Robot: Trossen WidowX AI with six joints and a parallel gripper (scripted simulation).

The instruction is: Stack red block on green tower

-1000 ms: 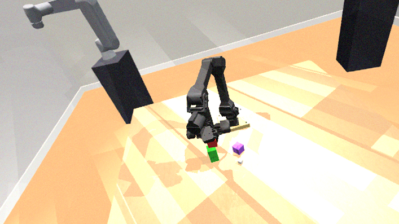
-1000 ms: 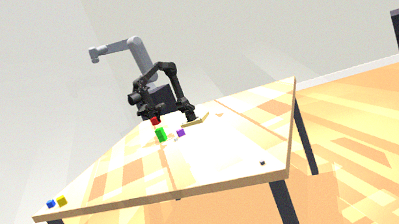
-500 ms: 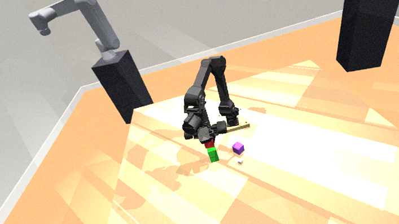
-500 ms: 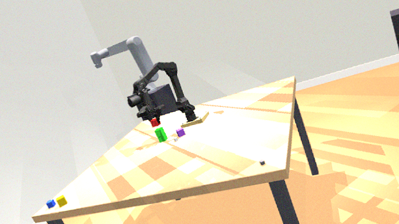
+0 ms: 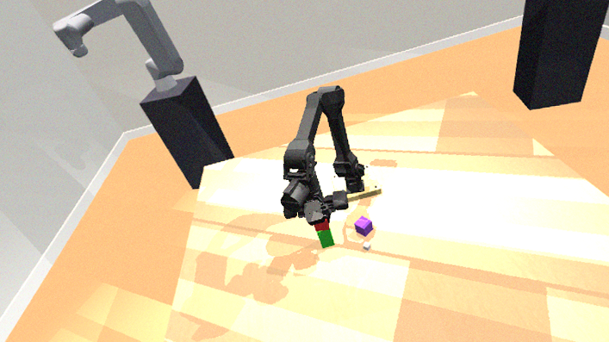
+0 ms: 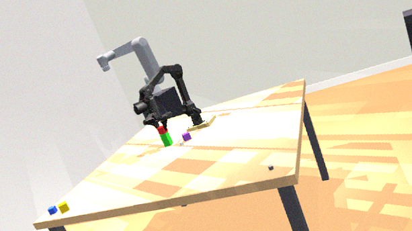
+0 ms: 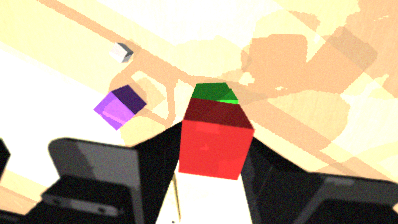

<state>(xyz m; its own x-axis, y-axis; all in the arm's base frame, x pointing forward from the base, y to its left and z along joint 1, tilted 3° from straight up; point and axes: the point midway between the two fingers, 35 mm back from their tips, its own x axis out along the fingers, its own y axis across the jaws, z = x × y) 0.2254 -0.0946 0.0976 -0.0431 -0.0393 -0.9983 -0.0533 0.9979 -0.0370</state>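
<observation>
The red block lies 10 mm above my gripper tip. Also, from my gripper tip: yellow block: 640 mm ahead, 220 mm to the right, 70 mm below; blue block: 650 mm ahead, 300 mm to the right, 70 mm below; purple block: 30 mm behind, 120 mm to the left, 70 mm below.
</observation>
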